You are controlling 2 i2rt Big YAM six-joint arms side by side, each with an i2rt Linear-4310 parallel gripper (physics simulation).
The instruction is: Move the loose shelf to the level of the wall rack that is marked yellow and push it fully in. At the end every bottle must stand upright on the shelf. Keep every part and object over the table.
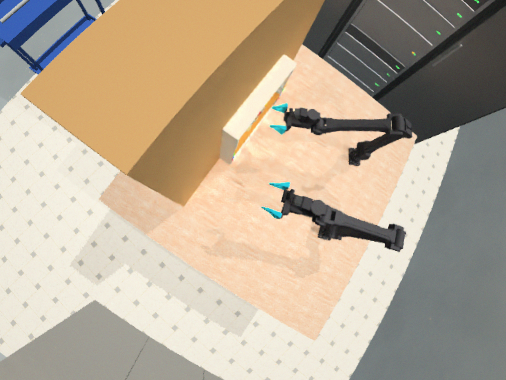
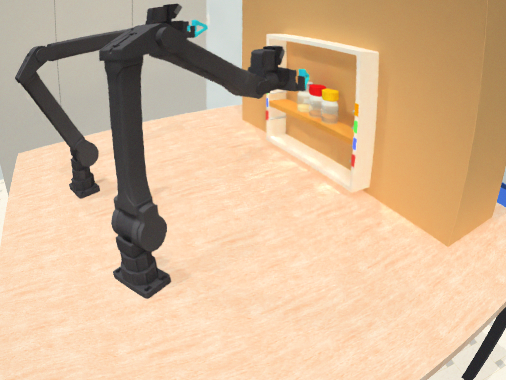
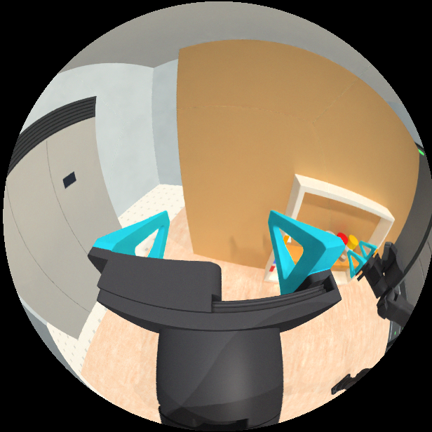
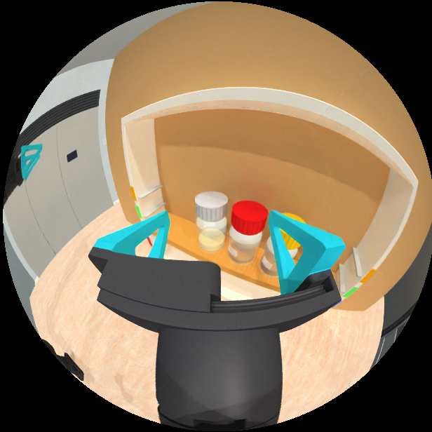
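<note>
The orange-brown shelf (image 2: 340, 130) (image 4: 185, 240) lies in the white rack (image 1: 260, 95) (image 2: 367, 120) (image 3: 345, 192) near the blue mark (image 2: 354, 144), below the yellow-orange mark (image 2: 356, 109) (image 4: 368, 275). A white-capped bottle (image 2: 303, 101) (image 4: 211, 206), a red-capped bottle (image 2: 317, 91) (image 4: 249, 217) and a yellow-capped bottle (image 2: 330, 94) (image 4: 270, 257) stand upright on it. My right gripper (image 1: 272, 117) (image 4: 218, 215) is open and empty in front of the rack; its finger partly hides the yellow-capped bottle. My left gripper (image 1: 266, 196) (image 3: 218, 215) is open and empty, farther from the rack.
The rack is fixed to a large brown wall block (image 1: 145, 75) (image 2: 425, 100) standing on the wooden table (image 1: 300, 300) (image 2: 250, 300). Thin ledges (image 4: 150, 192) show inside the rack above the shelf. Dark server cabinets (image 1: 465, 80) stand beyond the table.
</note>
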